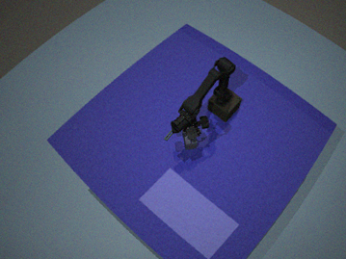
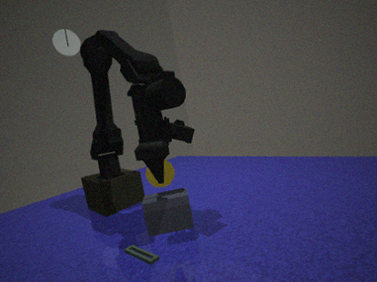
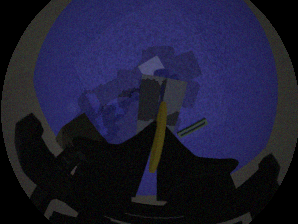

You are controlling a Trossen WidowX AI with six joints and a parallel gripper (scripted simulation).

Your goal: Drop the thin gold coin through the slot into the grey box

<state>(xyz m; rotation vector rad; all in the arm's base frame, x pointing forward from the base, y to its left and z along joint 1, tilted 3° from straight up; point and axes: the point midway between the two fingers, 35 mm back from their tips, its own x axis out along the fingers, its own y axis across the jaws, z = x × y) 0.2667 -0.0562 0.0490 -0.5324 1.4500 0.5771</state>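
My gripper tip is now 20 mm below the gold coin.
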